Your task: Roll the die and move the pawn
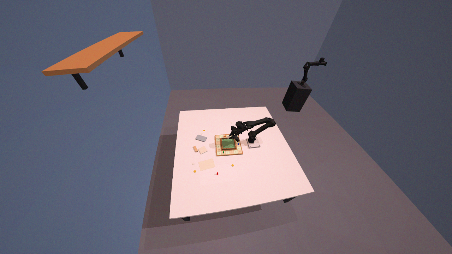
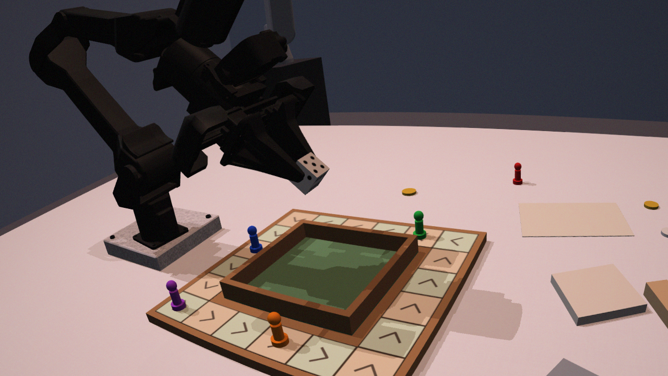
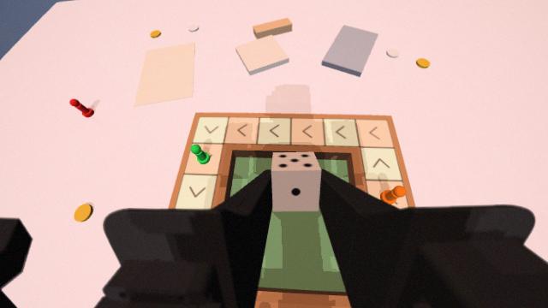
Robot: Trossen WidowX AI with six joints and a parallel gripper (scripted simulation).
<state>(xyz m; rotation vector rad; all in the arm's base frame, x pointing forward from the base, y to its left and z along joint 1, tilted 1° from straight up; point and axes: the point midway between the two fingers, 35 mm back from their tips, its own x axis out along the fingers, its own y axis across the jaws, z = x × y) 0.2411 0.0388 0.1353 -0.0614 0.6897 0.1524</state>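
Now: the white die right at my gripper tip. The rest, counted from my gripper tip: blue pawn (120 mm behind, 100 mm below, 10 mm to the left); then green tray (120 mm below); then orange pawn (110 mm to the right, 100 mm below, 30 mm ahead).
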